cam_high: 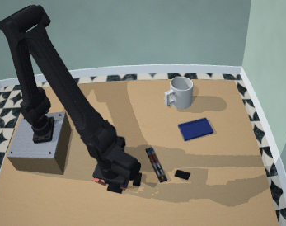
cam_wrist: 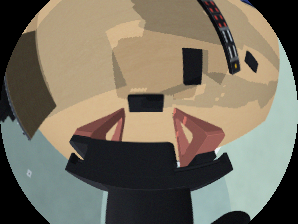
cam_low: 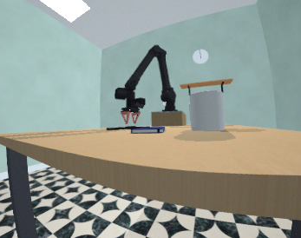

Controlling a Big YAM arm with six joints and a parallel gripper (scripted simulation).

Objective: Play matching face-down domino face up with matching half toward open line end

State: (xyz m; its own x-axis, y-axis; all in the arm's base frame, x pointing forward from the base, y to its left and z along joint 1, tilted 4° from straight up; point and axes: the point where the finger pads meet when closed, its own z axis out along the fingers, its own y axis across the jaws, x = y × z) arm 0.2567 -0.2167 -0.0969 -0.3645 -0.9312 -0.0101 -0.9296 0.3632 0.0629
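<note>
Now: hand 30 mm above the domino. From my hand the other things lie so: white mug (400 mm to the left, 310 mm ahead, 10 mm above).
</note>
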